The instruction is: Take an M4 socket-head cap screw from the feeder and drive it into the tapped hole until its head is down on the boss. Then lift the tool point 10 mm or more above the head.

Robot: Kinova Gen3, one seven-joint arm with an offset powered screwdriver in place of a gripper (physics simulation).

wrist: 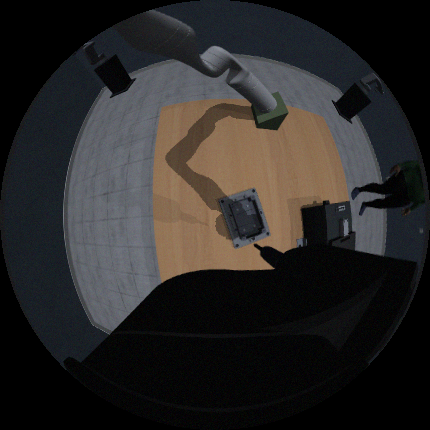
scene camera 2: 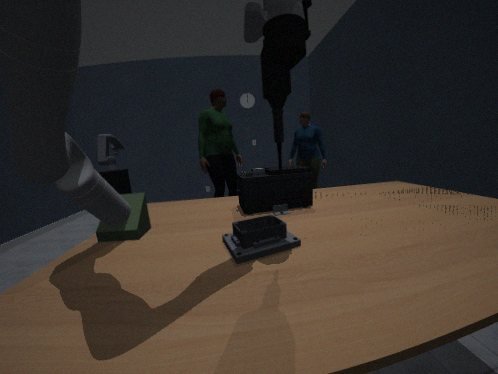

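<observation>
My screwdriver [scene camera 2: 280, 167] [wrist: 256, 245] points down on its black tool body. In the wrist view its tip appears just off the near edge of the grey base plate [scene camera 2: 240, 254] [wrist: 228, 227]. In the scene view the tip stands high above the table, overlapping the feeder's top edge. Whether a screw sits on the tip is too small and dark to tell. A dark open rectangular housing [scene camera 2: 260, 233] [wrist: 246, 217] stands on the plate. The tapped hole and its boss cannot be made out surely. The black screw feeder [scene camera 2: 275, 192] [wrist: 320, 225] stands behind the plate.
A small grey bracket [scene camera 2: 281, 209] [wrist: 300, 242] lies by the feeder's foot. The arm's base stands on a green block [scene camera 2: 141, 216] [wrist: 272, 119] at the table's edge. Two people [scene camera 2: 218, 131] [scene camera 2: 308, 142] stand beyond the wooden table [scene camera 2: 390, 250] [wrist: 200, 250].
</observation>
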